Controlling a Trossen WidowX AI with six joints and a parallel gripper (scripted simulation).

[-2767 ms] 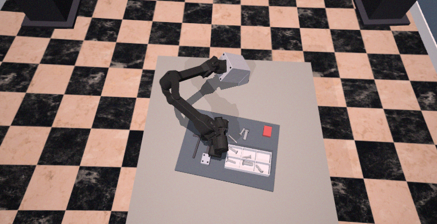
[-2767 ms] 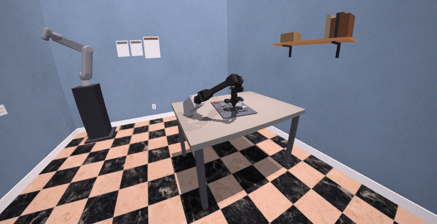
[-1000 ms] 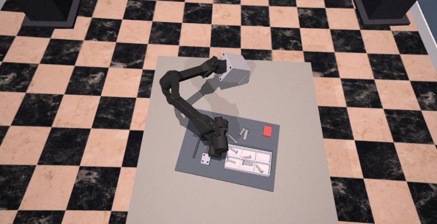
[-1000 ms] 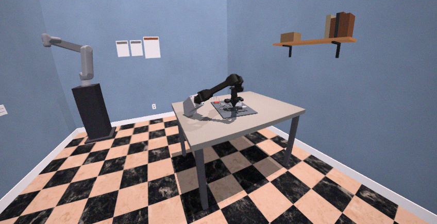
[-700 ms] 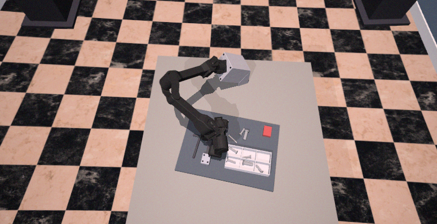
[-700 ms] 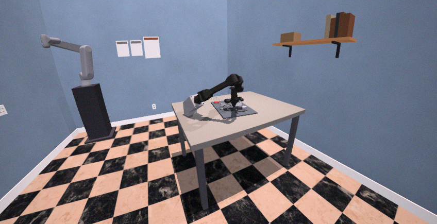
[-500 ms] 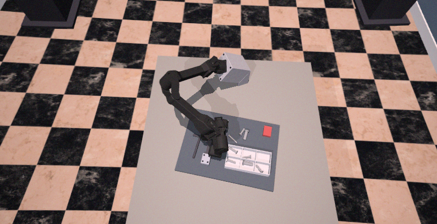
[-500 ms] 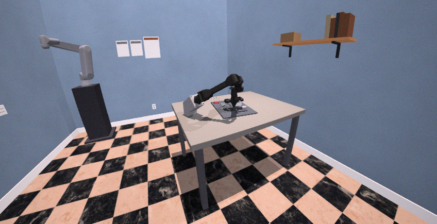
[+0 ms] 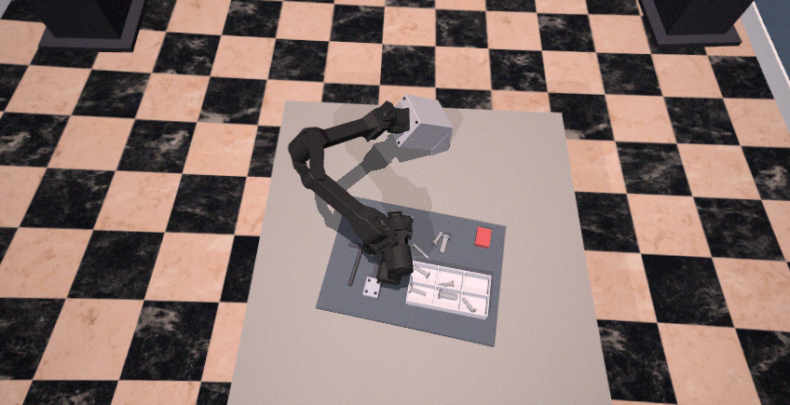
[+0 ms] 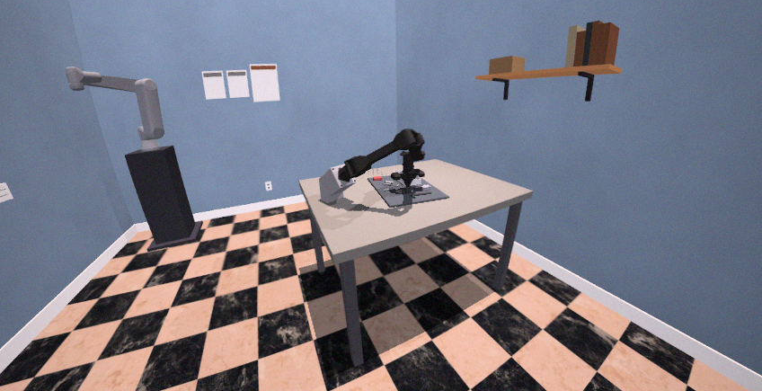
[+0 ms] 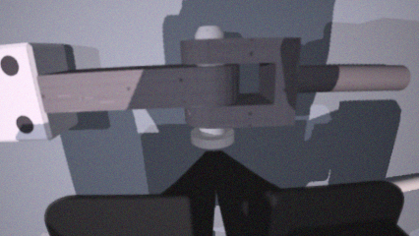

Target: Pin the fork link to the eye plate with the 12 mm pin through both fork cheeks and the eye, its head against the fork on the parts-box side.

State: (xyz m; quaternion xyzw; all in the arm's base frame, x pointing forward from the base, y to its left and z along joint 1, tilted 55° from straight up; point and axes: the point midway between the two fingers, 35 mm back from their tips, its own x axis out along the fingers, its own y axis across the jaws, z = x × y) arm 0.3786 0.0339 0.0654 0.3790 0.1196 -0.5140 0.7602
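Right now my hand is 40 mm to the left of the eye plate, 30 mm above it and 10 mm short of it. From my hand the other things lie so: dark fork link (30 mm to the right, 30 mm below, 30 mm behind); then pin (80 mm to the left, 30 mm below, 20 mm behind); then dark mat (60 mm to the left, 40 mm below, 10 mm ahead).
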